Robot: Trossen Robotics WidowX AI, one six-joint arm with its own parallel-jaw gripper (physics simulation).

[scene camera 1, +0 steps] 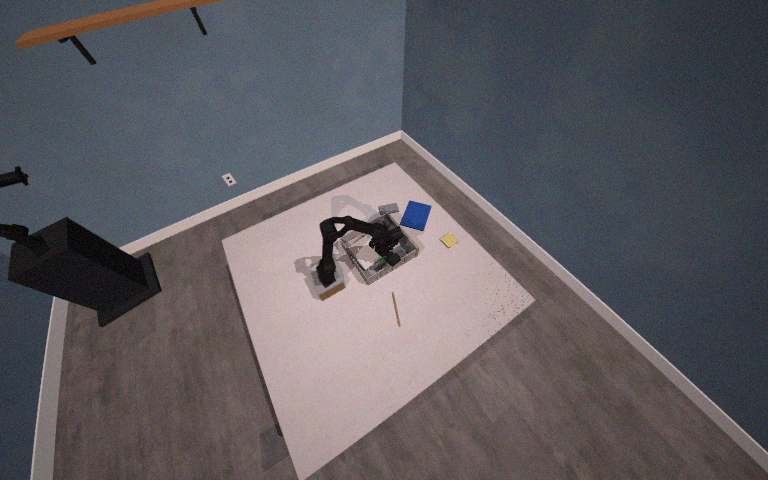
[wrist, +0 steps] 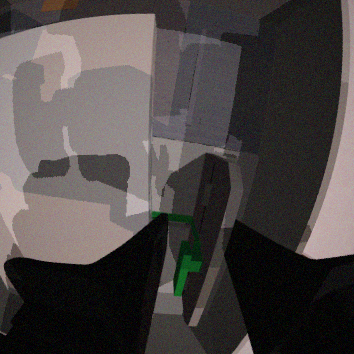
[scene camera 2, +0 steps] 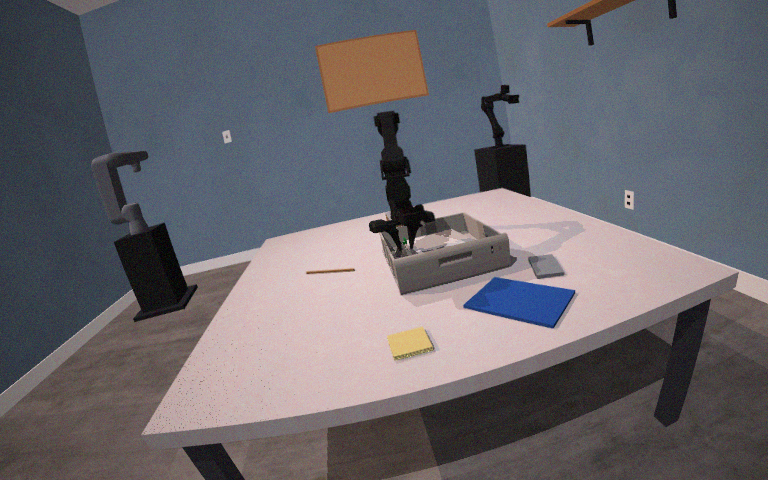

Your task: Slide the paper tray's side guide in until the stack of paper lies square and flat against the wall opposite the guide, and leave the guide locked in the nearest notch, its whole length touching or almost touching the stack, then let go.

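Places are measured from the arm's base along level axes (x ahead, y left, z up), in centimetres.
Where they show: gripper, between the fingertips: [scene camera 1: 386,259] [wrist: 192,219] [scene camera 2: 406,249]; arm's base, origin of its link: [scene camera 1: 327,279].
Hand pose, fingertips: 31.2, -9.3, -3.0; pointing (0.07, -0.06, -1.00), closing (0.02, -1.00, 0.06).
Note:
Things, the pixels of their top centre, and the offset from my fingertips, as dx, dy, dz. Level surfaces: height alone.
- grey paper tray, centre of its top: [scene camera 2: 435,230] [scene camera 1: 378,241] +2.4, +9.2, +4.3
- pale paper stack, centre of its top: [wrist: 36,198] [scene camera 2: 442,244] [scene camera 1: 373,246] +0.5, +11.6, -1.2
- dark side guide, centre of its top: [wrist: 194,278] [scene camera 2: 402,239] [scene camera 1: 383,258] -2.0, +0.1, +2.8
- green latch, centre of its top: [wrist: 175,276] -1.9, +1.1, +2.8
- blue book, centre of its top: [scene camera 2: 520,297] [scene camera 1: 416,214] +37.0, +13.4, -4.5
- yellow pad, centre of its top: [scene camera 2: 408,340] [scene camera 1: 449,240] +37.9, -13.4, -4.2
- grey block, centre of its top: [scene camera 2: 545,264] [scene camera 1: 388,208] +27.4, +28.9, -4.3
- table, height of its surface: dz -5.3
- brown pencil, centre of its top: [scene camera 2: 329,270] [scene camera 1: 396,308] -13.3, -22.8, -4.6
The grey paper tray [scene camera 1: 396,270] [scene camera 2: 424,275] [wrist: 305,125] stands on the table. The pale paper stack [scene camera 1: 367,258] [wrist: 115,40] lies in it; in the wrist view its right edge is straight. The dark side guide [wrist: 212,195], with a green latch [wrist: 187,267], stands upright to the right of that edge, with a gap between its plate and the paper. My gripper [scene camera 1: 387,253] [scene camera 2: 406,250] [wrist: 192,219] points down into the tray and is partly open. Its fingers stand on either side of the guide and latch, not clamped on them. The stack's far edge and the guide's notch are hidden.
A blue book [scene camera 1: 416,215] [scene camera 2: 521,301], a yellow pad [scene camera 1: 449,240] [scene camera 2: 410,343] and a grey block [scene camera 1: 388,208] [scene camera 2: 545,266] lie on the table [scene camera 1: 339,367] [scene camera 2: 283,367]. A brown pencil [scene camera 1: 395,309] [scene camera 2: 330,271] lies beside the tray.

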